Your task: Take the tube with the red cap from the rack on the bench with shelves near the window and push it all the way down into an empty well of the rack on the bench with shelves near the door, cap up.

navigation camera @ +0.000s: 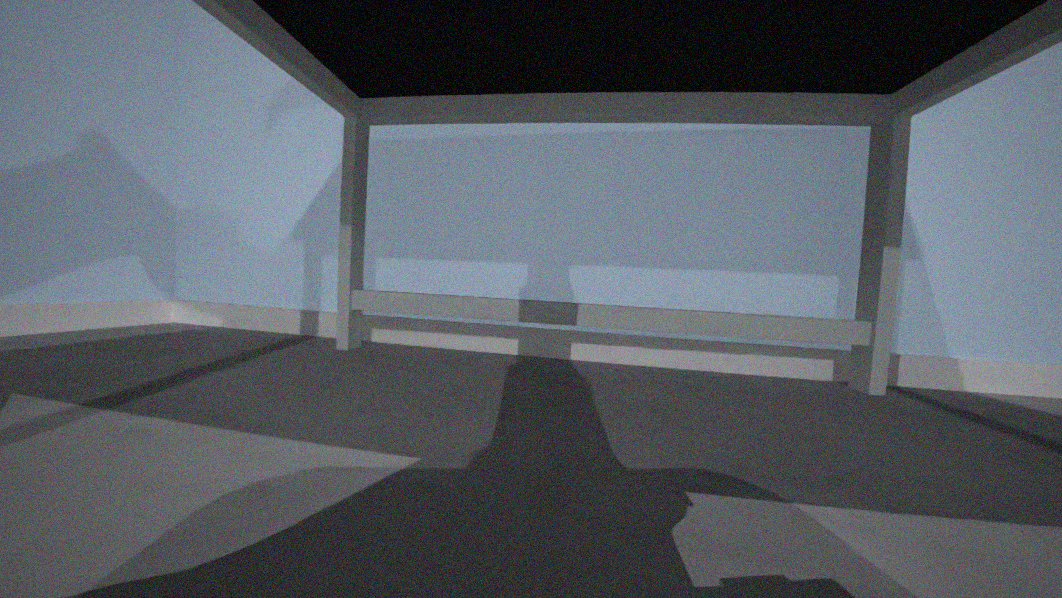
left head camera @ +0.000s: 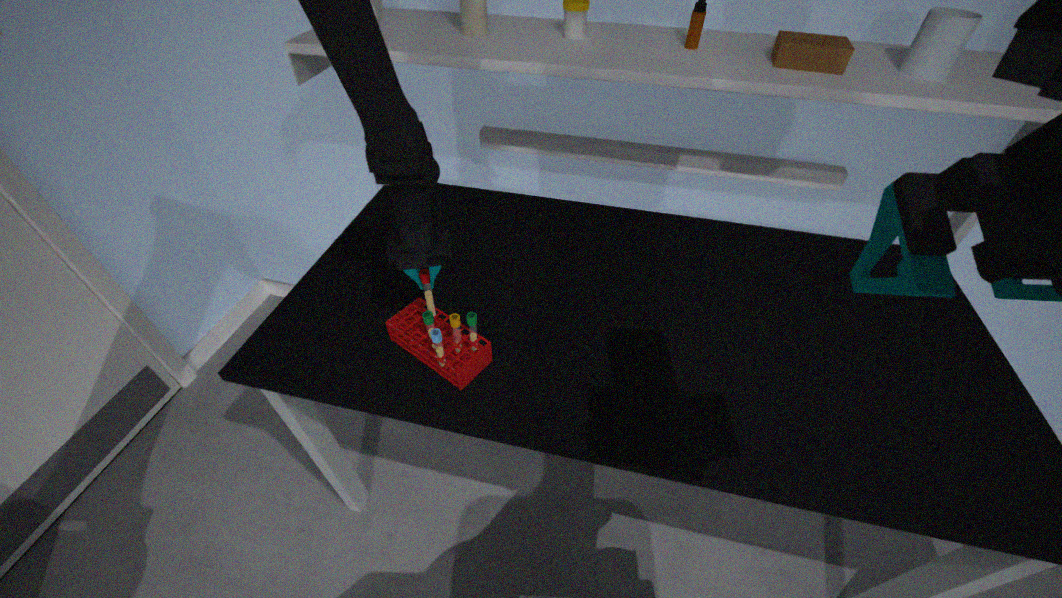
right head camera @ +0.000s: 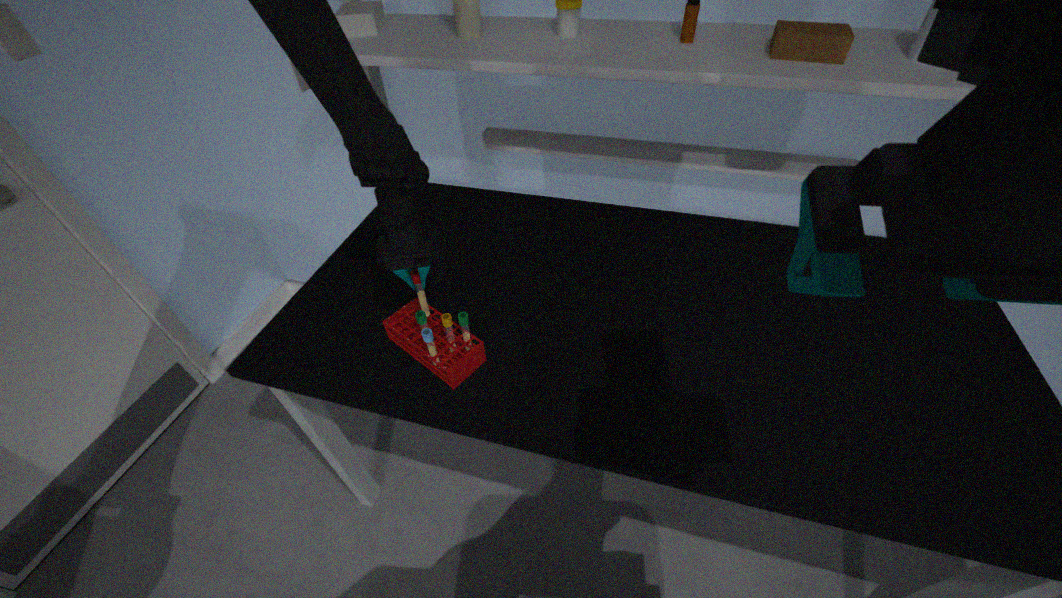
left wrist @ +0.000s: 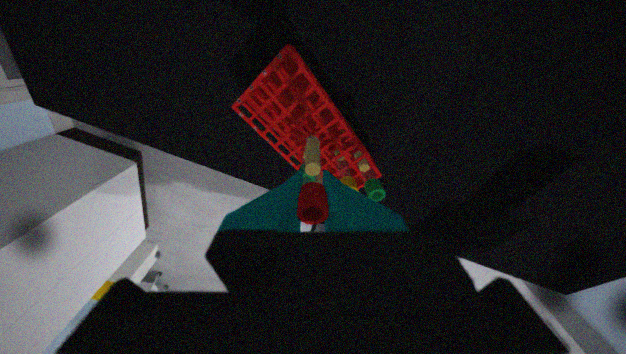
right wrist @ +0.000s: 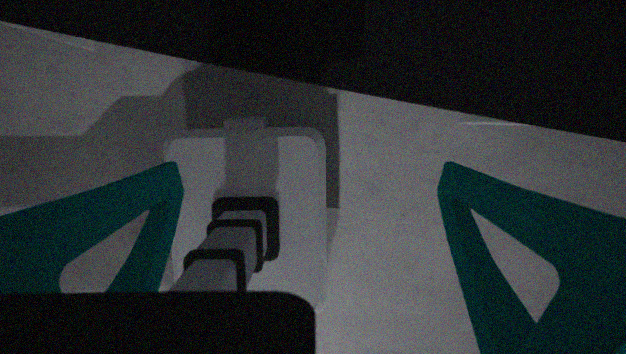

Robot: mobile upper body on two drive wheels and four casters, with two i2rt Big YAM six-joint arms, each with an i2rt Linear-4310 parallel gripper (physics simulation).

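Places are measured from the left arm's base along level axes (x left, y back, z up), in centimetres.
Where they show: left gripper, fingertip midpoint: [left head camera: 427, 287] [right head camera: 419, 287] [left wrist: 312, 177]; right gripper, fingertip midpoint: [left head camera: 923, 286] [right head camera: 867, 285] [right wrist: 310, 176].
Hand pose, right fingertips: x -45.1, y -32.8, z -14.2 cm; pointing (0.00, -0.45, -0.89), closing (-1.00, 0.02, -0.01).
After its pixels a point has its place.
The tube with the red cap [left head camera: 430, 300] @[x 0.8, y -67.3, z -51.7 cm] [right head camera: 422, 300] @[x 1.0, y -67.3, z -51.7 cm] [left wrist: 312, 200] @[x 1.4, y -69.1, z -45.7 cm] is nearly upright, cap up, over the back part of the red rack [left head camera: 475, 366] @[x -7.4, y -60.2, z -61.8 cm] [right head camera: 469, 365] @[x -7.7, y -60.5, z -62.0 cm] [left wrist: 291, 48] @[x 5.5, y -75.4, z -60.8 cm]. I cannot tell whether its lower end is inside a well. My left gripper [left head camera: 424, 279] @[x 1.2, y -68.2, z -49.2 cm] [right head camera: 416, 278] @[x 1.2, y -68.2, z -49.2 cm] [left wrist: 312, 177] @[x 1.2, y -68.2, z -49.2 cm] is shut on this tube just below its cap. The rack also holds two green-capped tubes, one of them [left head camera: 471, 320] @[x -7.0, y -64.0, z -53.2 cm] [right head camera: 463, 318] @[x -7.2, y -64.2, z -52.9 cm] [left wrist: 375, 190] @[x -6.4, y -65.6, z -52.9 cm] at the right, a yellow-capped tube [left head camera: 454, 320] @[x -4.0, y -63.7, z -53.0 cm] [right head camera: 446, 319] @[x -4.1, y -63.7, z -52.8 cm] and a light-blue-capped tube [left head camera: 436, 335] @[x -1.4, y -60.0, z -52.9 cm] [right head camera: 427, 335] @[x -1.5, y -59.9, z -53.0 cm]. My right gripper [right wrist: 310, 176] @[x -45.1, y -32.8, z -14.2 cm] is open and empty, far right of the rack.
The rack stands on the black bench top [left head camera: 668, 289] @[x -49.1, y -85.6, z -64.8 cm] [right head camera: 631, 274] @[x -40.9, y -90.5, z -64.8 cm], near its left end. A wall shelf [left head camera: 631, 60] @[x -34.4, y -95.8, z -19.1 cm] [right head camera: 631, 59] @[x -35.9, y -94.4, z -19.1 cm] behind the bench carries bottles, a brown box [left head camera: 811, 53] @[x -63.3, y -92.2, z -16.3 cm] [right head camera: 810, 42] @[x -63.5, y -92.1, z -16.3 cm] and a white cylinder [left head camera: 940, 46] @[x -81.9, y -89.6, z -14.1 cm]. Bench legs and a crossbar [navigation camera: 445, 306] @[x -6.5, y -118.7, z -126.1 cm] show in the navigation view.
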